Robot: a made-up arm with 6 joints. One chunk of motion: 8 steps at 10 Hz.
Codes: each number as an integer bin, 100 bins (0 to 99) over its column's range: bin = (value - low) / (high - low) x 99, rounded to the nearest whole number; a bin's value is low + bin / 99 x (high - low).
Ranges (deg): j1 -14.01..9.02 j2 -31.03..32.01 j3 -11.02..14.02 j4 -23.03..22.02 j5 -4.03..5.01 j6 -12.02..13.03
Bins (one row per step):
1: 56 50 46 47 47 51
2: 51 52 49 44 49 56
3: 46 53 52 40 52 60
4: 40 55 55 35 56 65
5: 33 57 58 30 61 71
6: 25 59 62 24 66 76
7: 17 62 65 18 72 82
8: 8 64 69 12 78 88
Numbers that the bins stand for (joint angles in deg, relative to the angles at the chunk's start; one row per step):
1: -0.98 0.81 0.61 -1.64 0.26 0.88
2: -2.15 2.08 1.37 -3.01 0.44 2.15
3: -3.31 2.72 2.13 -4.83 0.72 3.16
4: -4.70 3.99 2.89 -7.10 1.08 4.43
5: -6.33 5.27 3.65 -9.38 1.54 5.95
6: -8.19 6.54 4.66 -12.11 2.00 7.21
7: -10.06 8.45 5.42 -14.84 2.54 8.73
8: -12.15 9.72 6.43 -17.57 3.09 10.25

